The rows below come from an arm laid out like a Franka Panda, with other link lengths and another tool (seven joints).
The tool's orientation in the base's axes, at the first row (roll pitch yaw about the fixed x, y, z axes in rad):
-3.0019, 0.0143, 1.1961
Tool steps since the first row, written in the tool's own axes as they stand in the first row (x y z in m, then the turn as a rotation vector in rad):
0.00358, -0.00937, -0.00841, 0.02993, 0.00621, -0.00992
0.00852, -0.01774, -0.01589, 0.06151, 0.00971, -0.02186
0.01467, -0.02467, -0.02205, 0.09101, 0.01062, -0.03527
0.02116, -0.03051, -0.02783, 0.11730, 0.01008, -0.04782
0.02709, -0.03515, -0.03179, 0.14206, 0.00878, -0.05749
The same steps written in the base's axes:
-0.00618, 0.00643, 0.00958, 0.01801, 0.02521, 0.00853
-0.01108, 0.01379, 0.01808, 0.03440, 0.05287, 0.01941
-0.01438, 0.02180, 0.02506, 0.04784, 0.07949, 0.03214
-0.01660, 0.02975, 0.03150, 0.05865, 0.10367, 0.04427
-0.01817, 0.03681, 0.03598, 0.06782, 0.12682, 0.05367

